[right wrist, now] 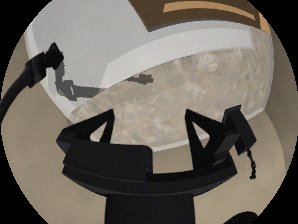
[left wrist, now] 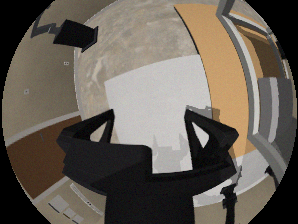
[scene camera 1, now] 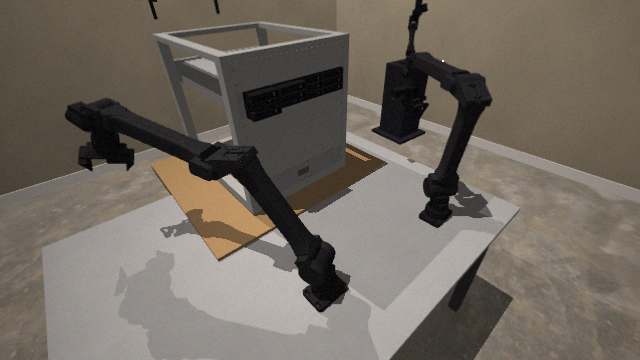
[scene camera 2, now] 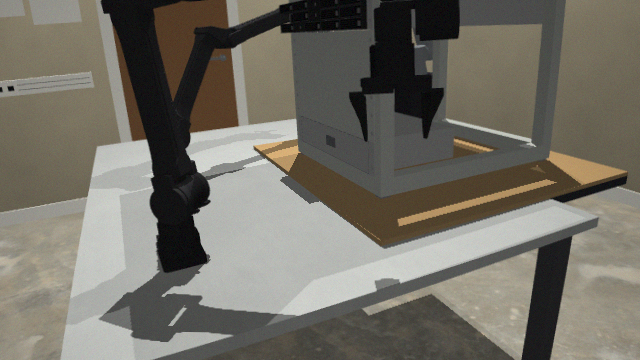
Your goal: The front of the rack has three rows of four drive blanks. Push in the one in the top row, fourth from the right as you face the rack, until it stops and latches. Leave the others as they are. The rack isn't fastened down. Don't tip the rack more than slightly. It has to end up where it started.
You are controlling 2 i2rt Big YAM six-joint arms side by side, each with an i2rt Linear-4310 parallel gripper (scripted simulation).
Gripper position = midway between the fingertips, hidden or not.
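Observation:
Scene camera 1 shows my left gripper (scene camera 1: 110, 169) and a pale grey rack (scene camera 1: 306, 142). Scene camera 2 shows my right gripper (scene camera 2: 395, 139), the rack (scene camera 2: 331, 65) and a tan board (scene camera 2: 409, 214). Left wrist view: my left gripper (left wrist: 149, 112). Right wrist view: my right gripper (right wrist: 149, 112); the pale grey rack is out of frame in the right wrist view.

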